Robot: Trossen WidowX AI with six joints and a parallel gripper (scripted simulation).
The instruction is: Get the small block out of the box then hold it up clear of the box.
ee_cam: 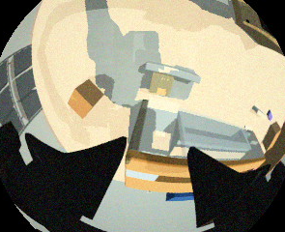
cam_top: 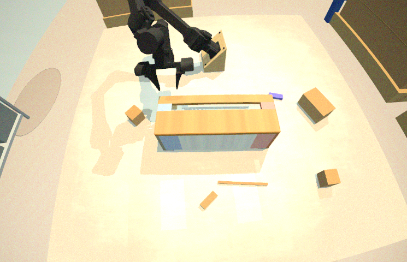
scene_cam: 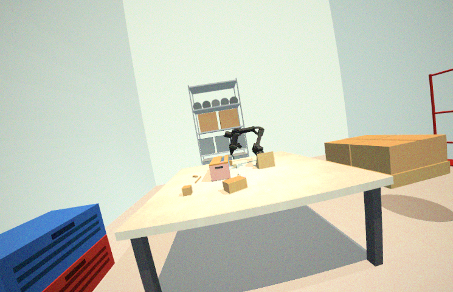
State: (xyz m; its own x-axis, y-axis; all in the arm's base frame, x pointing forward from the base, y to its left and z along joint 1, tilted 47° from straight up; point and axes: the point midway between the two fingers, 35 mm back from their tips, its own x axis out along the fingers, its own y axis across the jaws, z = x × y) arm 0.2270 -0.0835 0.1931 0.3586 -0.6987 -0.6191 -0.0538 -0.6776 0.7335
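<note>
The pale tan block is 110 mm below my gripper tip and 20 mm behind it. Round my gripper tip: box: 150 mm to the left, 80 mm ahead, 70 mm below; then flat piece: 360 mm ahead, 120 mm below, 90 mm to the left; then thin stick: 320 mm ahead, 210 mm to the left, 120 mm below.
</note>
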